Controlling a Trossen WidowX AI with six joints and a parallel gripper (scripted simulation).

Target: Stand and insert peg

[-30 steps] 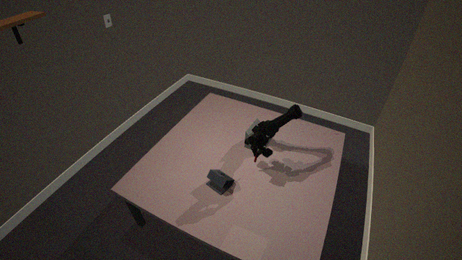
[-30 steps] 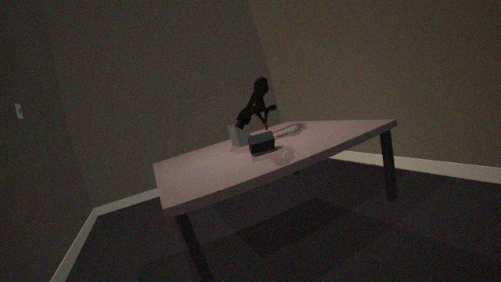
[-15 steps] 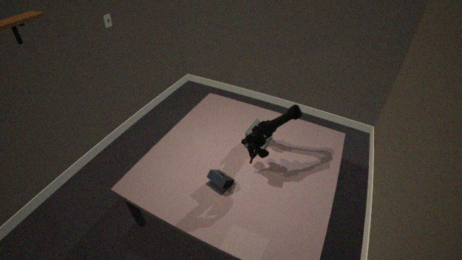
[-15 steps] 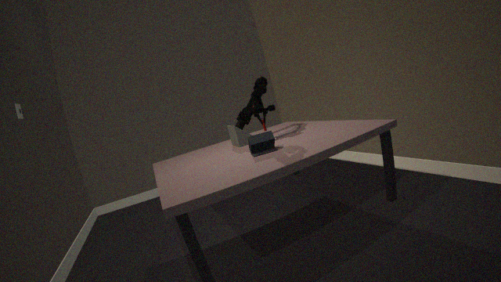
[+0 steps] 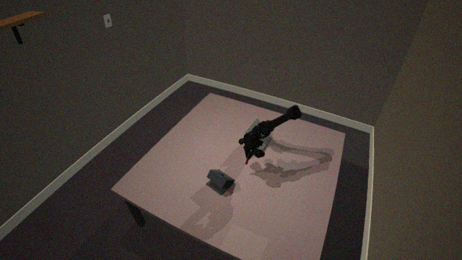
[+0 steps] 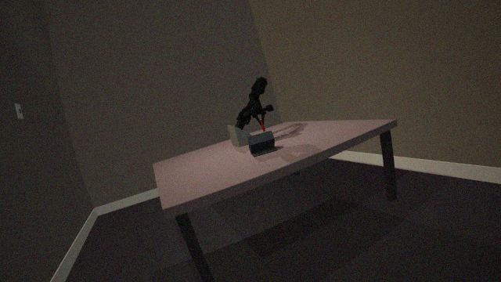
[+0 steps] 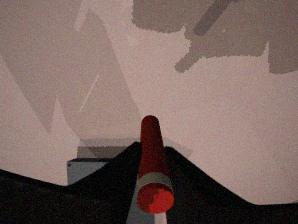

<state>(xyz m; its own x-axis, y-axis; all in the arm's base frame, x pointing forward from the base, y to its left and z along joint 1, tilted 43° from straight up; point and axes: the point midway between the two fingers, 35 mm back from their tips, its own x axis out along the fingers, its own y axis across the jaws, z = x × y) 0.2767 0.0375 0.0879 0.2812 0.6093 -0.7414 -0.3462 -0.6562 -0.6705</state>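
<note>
My gripper tip is 18 cm short of the sloped panel, 9 cm to the left of it and 8 cm above it. Also, from my gripper tip: red peg 2 cm above, 1 cm behind.
</note>
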